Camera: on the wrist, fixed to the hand. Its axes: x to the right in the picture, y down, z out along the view.
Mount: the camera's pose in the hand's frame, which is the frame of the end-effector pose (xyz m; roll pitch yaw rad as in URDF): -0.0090 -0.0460 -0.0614 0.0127 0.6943 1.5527
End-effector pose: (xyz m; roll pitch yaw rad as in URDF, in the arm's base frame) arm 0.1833 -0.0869 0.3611 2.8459 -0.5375 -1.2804
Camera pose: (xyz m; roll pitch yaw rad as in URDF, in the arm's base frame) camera 0.2337 -0.0395 0.3954 -2.3004 -0.8114 2.7831
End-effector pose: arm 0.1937 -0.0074 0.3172 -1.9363 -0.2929 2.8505
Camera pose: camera 0.2316 0.0239 0.3767 -2.7775 0.4826 1.4550
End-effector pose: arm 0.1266 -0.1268 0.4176 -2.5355 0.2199 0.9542
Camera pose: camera 0.1289 -0.1187 0.4944 2.9440 -0.0831 -0.5837
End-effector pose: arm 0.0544 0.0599 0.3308 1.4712 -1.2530 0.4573
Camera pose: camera 0.0711 0.1311 0.3060 -1.3154 -0.2344 2.7760
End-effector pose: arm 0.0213 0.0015 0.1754 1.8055 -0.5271 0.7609
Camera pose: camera -0.0218 0.0577 0.1445 -0.8847 -0.8970 3.1116
